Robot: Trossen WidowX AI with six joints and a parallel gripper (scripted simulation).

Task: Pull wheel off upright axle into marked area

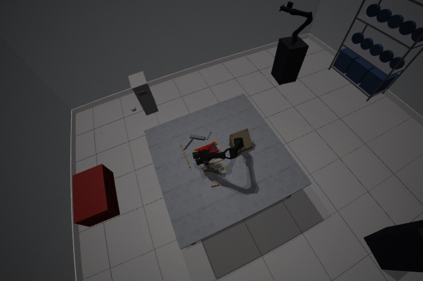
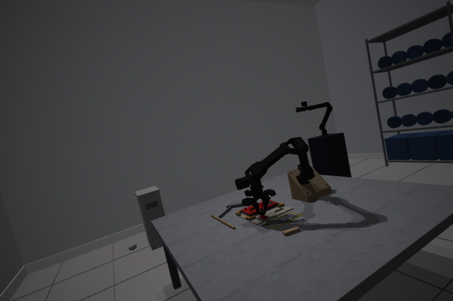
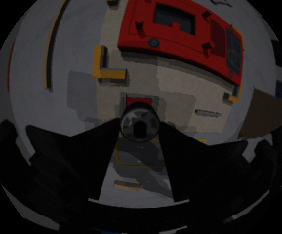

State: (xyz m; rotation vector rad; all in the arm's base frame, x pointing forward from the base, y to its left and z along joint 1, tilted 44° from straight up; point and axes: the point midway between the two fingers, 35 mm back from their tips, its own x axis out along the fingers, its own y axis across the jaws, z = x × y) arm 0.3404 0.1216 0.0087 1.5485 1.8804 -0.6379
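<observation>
The wheel lies right at my gripper tip. The rest, counted from my gripper tip: small wooden block: 20 mm behind, 230 mm to the left, 30 mm below; wooden strip: 190 mm ahead, 160 mm to the right, 30 mm below; upright axle: right at my gripper tip.
</observation>
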